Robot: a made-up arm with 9 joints. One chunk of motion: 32 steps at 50 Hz.
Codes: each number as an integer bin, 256 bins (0 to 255) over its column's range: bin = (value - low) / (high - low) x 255, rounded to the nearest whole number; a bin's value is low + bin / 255 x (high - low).
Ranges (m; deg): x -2.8..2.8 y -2.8..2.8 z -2.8..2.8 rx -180..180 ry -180..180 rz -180..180
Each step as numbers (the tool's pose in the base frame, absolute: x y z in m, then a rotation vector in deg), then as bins.
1 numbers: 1.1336 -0.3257 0.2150 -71.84 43.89 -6.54
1 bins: 179 113 137 77 159 123
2 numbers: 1.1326 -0.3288 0.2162 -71.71 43.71 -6.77
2 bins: 179 113 137 77 158 123
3 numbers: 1.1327 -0.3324 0.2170 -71.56 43.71 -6.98
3 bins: 179 112 137 77 158 123
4 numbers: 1.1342 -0.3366 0.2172 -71.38 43.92 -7.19
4 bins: 179 112 137 77 159 122
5 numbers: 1.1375 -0.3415 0.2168 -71.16 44.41 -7.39
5 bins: 179 112 137 77 159 122
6 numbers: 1.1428 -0.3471 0.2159 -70.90 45.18 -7.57
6 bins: 180 112 137 77 160 122
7 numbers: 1.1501 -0.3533 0.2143 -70.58 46.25 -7.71
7 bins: 180 111 137 78 160 122
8 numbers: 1.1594 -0.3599 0.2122 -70.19 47.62 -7.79
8 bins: 180 111 137 78 161 122
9 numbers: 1.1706 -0.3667 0.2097 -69.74 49.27 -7.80
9 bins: 181 111 137 78 162 122
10 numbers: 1.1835 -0.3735 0.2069 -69.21 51.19 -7.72
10 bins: 181 110 137 78 164 122
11 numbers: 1.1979 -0.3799 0.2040 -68.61 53.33 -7.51
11 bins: 182 110 137 79 165 122
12 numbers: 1.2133 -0.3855 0.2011 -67.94 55.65 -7.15
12 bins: 183 110 137 79 167 122
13 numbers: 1.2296 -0.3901 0.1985 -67.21 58.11 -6.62
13 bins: 183 110 137 80 169 123
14 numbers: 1.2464 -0.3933 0.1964 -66.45 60.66 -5.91
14 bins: 184 110 136 80 170 123
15 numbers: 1.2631 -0.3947 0.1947 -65.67 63.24 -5.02
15 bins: 185 110 136 81 172 124
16 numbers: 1.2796 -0.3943 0.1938 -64.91 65.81 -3.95
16 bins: 186 110 136 82 174 125
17 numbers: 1.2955 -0.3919 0.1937 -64.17 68.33 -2.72
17 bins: 186 110 136 82 176 126
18 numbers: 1.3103 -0.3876 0.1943 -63.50 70.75 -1.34
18 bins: 187 110 136 83 178 127
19 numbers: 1.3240 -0.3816 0.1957 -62.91 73.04 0.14
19 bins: 188 110 136 83 179 128
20 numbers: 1.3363 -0.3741 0.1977 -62.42 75.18 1.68
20 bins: 188 110 137 83 181 129
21 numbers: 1.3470 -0.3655 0.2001 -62.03 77.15 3.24
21 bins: 189 111 137 84 182 130
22 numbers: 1.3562 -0.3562 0.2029 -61.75 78.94 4.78
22 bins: 189 111 137 84 183 131
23 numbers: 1.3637 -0.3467 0.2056 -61.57 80.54 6.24
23 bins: 190 112 137 84 185 132
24 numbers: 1.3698 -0.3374 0.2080 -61.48 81.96 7.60
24 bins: 190 112 137 84 186 133
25 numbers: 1.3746 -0.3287 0.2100 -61.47 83.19 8.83
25 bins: 190 113 137 84 186 134
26 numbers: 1.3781 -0.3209 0.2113 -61.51 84.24 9.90
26 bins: 190 113 137 84 187 135
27 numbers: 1.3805 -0.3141 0.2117 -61.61 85.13 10.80
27 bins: 190 113 137 84 188 135
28 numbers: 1.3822 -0.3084 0.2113 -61.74 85.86 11.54
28 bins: 190 113 137 84 188 136
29 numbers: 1.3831 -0.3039 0.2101 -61.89 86.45 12.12
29 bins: 190 114 137 84 189 136
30 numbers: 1.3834 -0.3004 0.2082 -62.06 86.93 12.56
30 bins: 190 114 137 84 189 136
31 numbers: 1.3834 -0.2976 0.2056 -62.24 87.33 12.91
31 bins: 190 114 137 83 189 137
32 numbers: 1.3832 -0.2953 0.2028 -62.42 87.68 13.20
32 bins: 190 114 137 83 190 137
